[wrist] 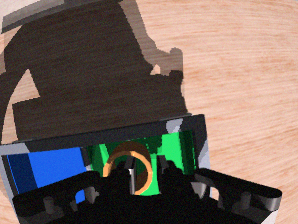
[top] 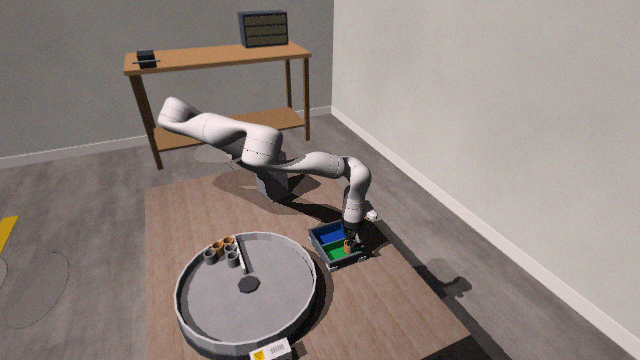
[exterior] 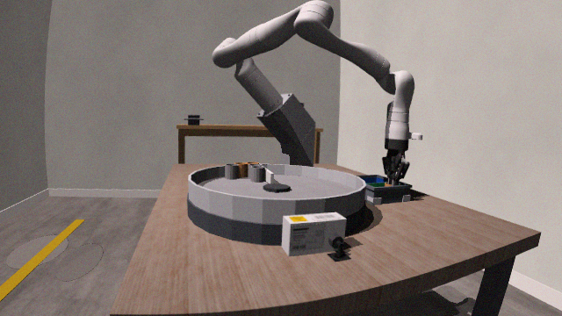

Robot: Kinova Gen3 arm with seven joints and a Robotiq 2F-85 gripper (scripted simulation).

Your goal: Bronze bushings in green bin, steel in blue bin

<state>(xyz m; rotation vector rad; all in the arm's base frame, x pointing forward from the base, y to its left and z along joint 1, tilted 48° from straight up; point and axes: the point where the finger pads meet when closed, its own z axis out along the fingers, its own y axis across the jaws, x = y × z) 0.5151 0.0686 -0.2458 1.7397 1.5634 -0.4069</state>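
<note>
My hand is 5 cm past the tray, 3 cm to the left of it and 2 cm above it. The rest, counted from my hand: turntable: 38 cm to the right, 1 cm above.
</note>
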